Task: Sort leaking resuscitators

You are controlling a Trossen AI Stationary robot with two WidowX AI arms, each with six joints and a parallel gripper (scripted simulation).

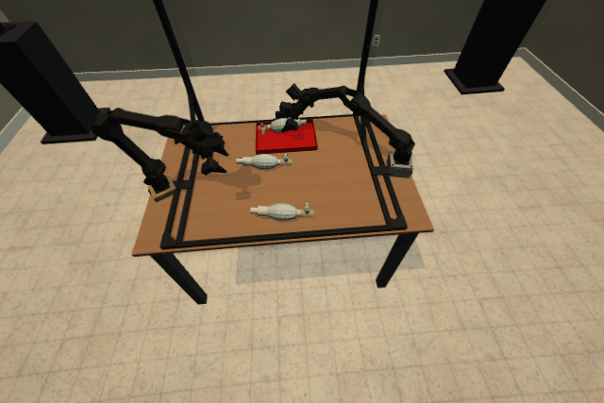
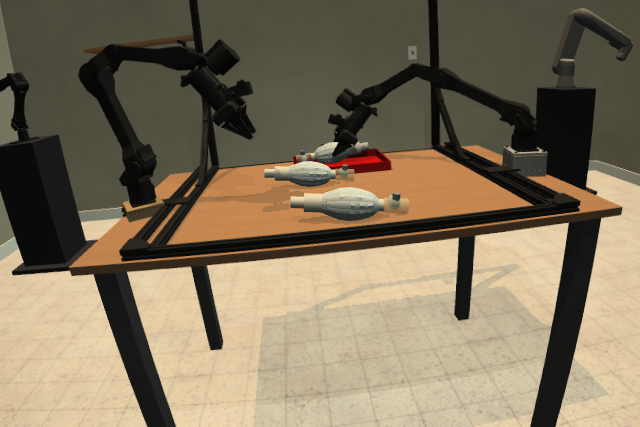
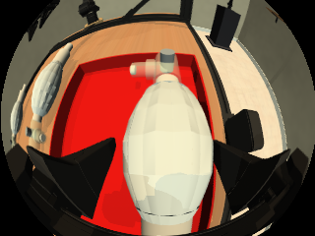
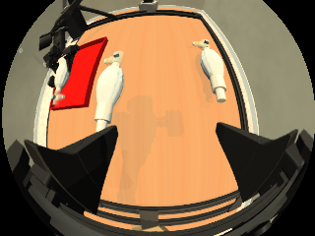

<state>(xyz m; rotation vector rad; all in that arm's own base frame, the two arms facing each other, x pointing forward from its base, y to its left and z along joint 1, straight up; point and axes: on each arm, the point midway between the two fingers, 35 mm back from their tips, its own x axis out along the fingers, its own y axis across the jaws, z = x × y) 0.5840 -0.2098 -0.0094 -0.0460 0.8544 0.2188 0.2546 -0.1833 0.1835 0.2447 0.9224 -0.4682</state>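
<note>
Right now the red tray is 60 mm ahead of my left hand, 50 mm below it and 10 mm to the right of it.
</note>
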